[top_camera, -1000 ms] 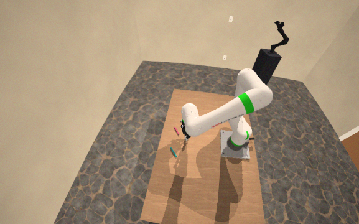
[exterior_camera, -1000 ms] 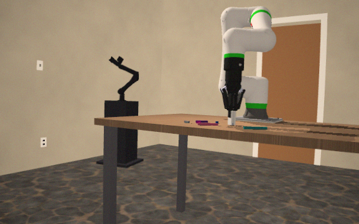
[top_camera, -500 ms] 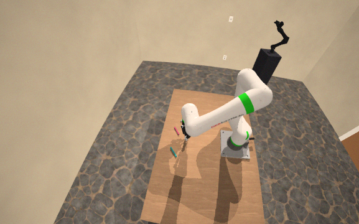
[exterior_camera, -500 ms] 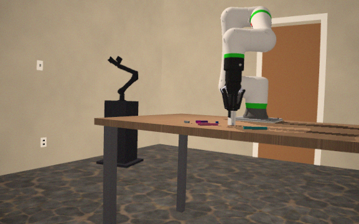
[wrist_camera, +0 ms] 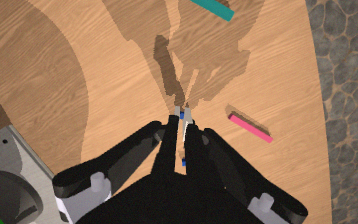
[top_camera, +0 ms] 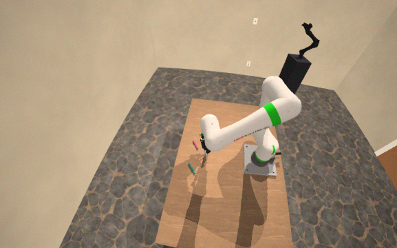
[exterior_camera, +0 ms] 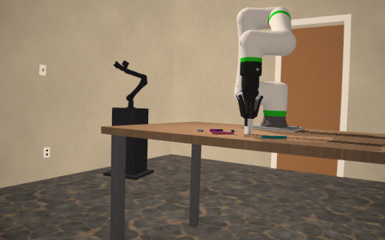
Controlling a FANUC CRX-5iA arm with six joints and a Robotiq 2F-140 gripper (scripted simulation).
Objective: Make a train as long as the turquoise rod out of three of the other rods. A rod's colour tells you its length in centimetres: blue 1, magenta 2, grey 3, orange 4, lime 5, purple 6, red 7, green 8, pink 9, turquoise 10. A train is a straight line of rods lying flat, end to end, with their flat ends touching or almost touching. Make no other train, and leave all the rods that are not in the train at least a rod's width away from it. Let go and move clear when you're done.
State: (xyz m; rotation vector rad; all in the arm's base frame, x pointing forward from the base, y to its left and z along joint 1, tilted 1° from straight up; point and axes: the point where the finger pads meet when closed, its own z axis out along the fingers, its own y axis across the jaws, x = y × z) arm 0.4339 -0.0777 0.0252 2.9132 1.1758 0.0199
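Now: the grey rod 21 cm to the right of my hand, 3 cm below it and 3 cm ahead of it. Also, from my hand: pink rod: 9 cm to the right, 8 cm ahead, 3 cm below; then magenta rod: 16 cm to the right, 3 cm below, 1 cm ahead; then purple rod: 15 cm to the right, 4 cm behind, 3 cm below.
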